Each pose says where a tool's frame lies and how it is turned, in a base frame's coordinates. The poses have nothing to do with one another.
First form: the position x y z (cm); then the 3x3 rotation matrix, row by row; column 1 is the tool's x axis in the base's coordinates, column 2 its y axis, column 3 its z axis. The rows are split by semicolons.
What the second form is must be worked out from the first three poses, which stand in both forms.
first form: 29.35, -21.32, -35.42; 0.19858, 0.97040, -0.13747; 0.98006, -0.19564, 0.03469; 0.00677, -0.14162, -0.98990
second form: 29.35, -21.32, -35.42, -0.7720, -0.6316, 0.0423, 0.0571
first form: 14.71, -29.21, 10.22; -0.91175, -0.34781, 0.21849; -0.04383, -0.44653, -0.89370; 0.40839, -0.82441, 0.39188
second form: 14.71, -29.21, 10.22, 0.1890, -0.5180, 0.8292, 0.0916
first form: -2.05, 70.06, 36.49; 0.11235, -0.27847, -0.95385; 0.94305, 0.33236, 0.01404; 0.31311, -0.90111, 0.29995
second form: -2.05, 70.06, 36.49, -0.3464, -0.4796, 0.4624, 0.6604
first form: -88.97, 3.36, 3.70; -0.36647, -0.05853, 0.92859; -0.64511, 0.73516, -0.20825; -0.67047, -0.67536, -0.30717
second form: -88.97, 3.36, 3.70, -0.2267, 0.7760, -0.2847, 0.5152
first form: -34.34, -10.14, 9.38; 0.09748, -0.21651, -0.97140; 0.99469, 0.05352, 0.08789; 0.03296, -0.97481, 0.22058
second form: -34.34, -10.14, 9.38, -0.4537, -0.4288, 0.5171, 0.5856
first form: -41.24, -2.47, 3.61; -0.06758, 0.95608, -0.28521; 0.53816, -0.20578, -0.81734; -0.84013, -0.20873, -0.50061
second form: -41.24, -2.47, 3.61, 0.6401, 0.5836, -0.4395, 0.2377
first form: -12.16, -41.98, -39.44; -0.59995, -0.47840, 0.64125; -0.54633, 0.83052, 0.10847; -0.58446, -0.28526, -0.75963
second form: -12.16, -41.98, -39.44, -0.2869, 0.8930, -0.0495, 0.3431
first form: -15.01, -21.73, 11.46; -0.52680, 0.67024, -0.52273; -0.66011, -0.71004, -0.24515; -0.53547, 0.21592, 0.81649
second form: -15.01, -21.73, 11.46, 0.3028, 0.0084, -0.8737, 0.3807
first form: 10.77, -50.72, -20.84; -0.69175, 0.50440, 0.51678; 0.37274, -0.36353, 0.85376; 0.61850, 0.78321, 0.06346
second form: 10.77, -50.72, -20.84, -0.3900, -0.5623, -0.7278, 0.0452
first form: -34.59, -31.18, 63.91; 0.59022, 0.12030, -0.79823; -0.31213, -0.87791, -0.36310; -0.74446, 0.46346, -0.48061
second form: -34.59, -31.18, 63.91, 0.8586, -0.0559, -0.4492, 0.2407
